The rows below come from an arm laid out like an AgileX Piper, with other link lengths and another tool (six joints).
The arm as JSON. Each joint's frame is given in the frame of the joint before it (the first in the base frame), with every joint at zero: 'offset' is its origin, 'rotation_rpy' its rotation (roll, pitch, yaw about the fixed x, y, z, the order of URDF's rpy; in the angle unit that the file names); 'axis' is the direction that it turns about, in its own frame. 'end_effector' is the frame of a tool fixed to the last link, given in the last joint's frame.
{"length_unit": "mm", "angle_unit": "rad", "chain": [
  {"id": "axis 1", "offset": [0.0, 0.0, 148.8], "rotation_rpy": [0.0, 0.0, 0.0], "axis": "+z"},
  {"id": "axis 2", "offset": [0.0, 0.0, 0.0], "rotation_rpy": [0.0, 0.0, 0.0], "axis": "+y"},
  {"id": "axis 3", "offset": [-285.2, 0.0, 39.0], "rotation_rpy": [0.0, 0.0, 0.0], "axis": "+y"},
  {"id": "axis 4", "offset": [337.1, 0.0, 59.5], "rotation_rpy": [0.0, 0.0, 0.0], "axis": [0.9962, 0.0, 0.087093]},
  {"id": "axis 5", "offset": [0.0, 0.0, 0.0], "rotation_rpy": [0.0, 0.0, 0.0], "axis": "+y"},
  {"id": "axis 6", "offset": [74.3, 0.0, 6.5], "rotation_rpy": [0.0, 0.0, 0.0], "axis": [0.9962, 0.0, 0.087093]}
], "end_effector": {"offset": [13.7, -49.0, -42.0], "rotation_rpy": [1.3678, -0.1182, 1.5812]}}
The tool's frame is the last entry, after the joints.
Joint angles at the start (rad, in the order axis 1, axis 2, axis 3, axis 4, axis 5, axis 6):
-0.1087 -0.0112 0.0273 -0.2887 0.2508 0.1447
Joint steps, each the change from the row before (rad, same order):
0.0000 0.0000 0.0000 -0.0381 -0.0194 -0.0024
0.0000 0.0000 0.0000 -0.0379 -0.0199 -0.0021
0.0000 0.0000 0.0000 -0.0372 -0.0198 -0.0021
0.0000 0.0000 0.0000 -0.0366 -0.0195 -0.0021
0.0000 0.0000 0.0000 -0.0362 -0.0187 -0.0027
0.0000 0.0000 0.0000 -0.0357 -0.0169 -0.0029
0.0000 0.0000 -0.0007 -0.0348 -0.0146 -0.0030
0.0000 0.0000 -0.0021 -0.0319 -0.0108 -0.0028
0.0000 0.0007 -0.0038 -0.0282 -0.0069 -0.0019
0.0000 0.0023 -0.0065 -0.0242 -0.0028 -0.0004
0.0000 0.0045 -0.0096 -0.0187 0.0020 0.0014
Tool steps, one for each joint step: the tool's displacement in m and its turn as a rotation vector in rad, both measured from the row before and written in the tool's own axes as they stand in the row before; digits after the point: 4 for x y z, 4 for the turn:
-0.0017 0.0039 0.0010 -0.0211 0.0008 -0.0396
-0.0016 0.0039 0.0010 -0.0214 0.0016 -0.0392
-0.0015 0.0038 0.0011 -0.0210 0.0023 -0.0385
-0.0015 0.0037 0.0011 -0.0205 0.0029 -0.0380
-0.0014 0.0037 0.0011 -0.0196 0.0034 -0.0383
-0.0014 0.0035 0.0010 -0.0176 0.0036 -0.0381
-0.0015 0.0035 0.0009 -0.0159 0.0033 -0.0373
-0.0016 0.0036 0.0007 -0.0134 0.0023 -0.0343
-0.0017 0.0036 0.0005 -0.0103 0.0011 -0.0298
-0.0019 0.0038 0.0004 -0.0072 -0.0005 -0.0244
-0.0021 0.0040 0.0002 -0.0032 -0.0023 -0.0173

